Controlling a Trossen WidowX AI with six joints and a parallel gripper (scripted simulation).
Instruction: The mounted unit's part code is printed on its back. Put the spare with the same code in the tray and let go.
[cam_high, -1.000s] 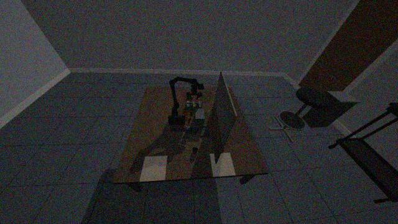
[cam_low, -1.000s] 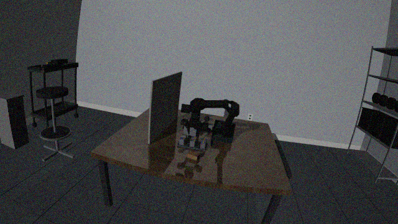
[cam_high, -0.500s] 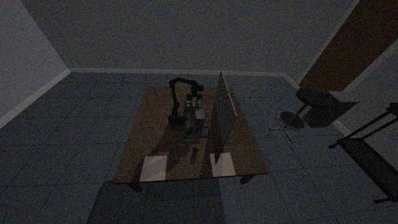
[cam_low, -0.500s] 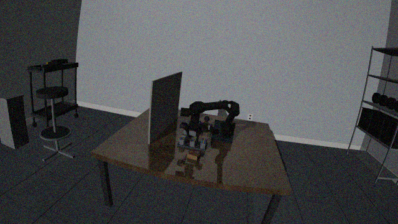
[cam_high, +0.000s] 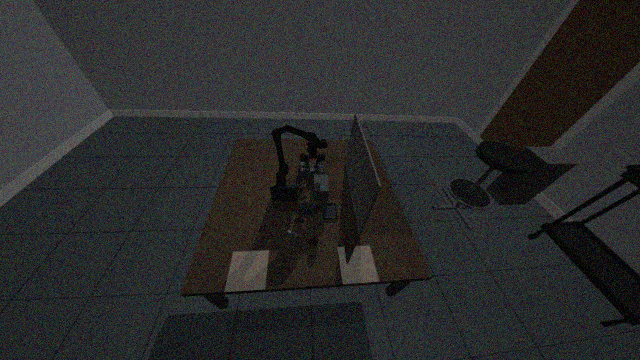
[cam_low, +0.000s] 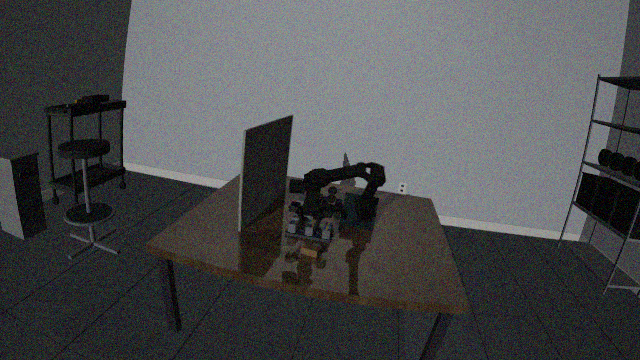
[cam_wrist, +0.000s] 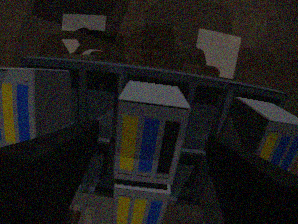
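Now: gripper tip right at the grey spare block. Round my gripper tip: tan box 3 cm behind, 16 cm to the left, 3 cm below; then white panel 26 cm ahead, 27 cm to the right, 18 cm above.
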